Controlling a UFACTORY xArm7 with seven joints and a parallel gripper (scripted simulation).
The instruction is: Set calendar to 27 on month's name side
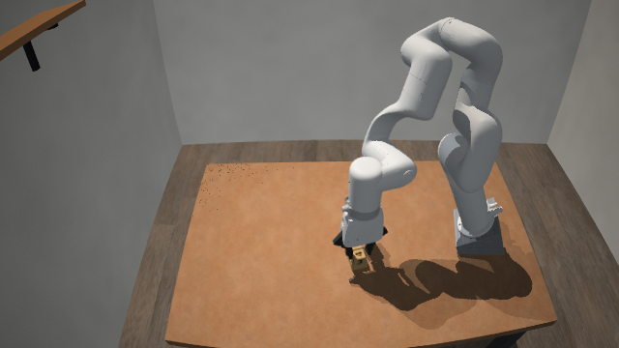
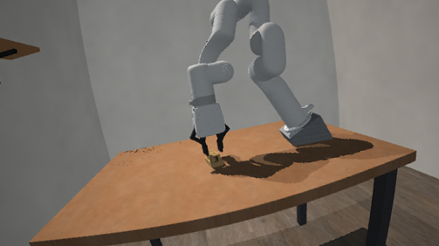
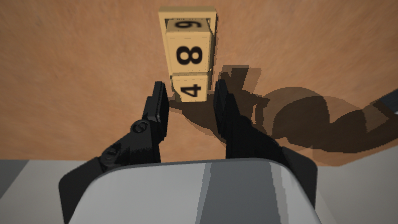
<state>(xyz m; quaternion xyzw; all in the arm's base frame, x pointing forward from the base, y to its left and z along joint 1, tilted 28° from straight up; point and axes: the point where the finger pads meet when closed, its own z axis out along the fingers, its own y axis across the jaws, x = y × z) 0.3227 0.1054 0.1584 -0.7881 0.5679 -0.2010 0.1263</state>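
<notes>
The wooden digit cube is 40 mm below my hand. Also, from my hand: wooden calendar tray 50 mm below, 20 mm to the right.
</notes>
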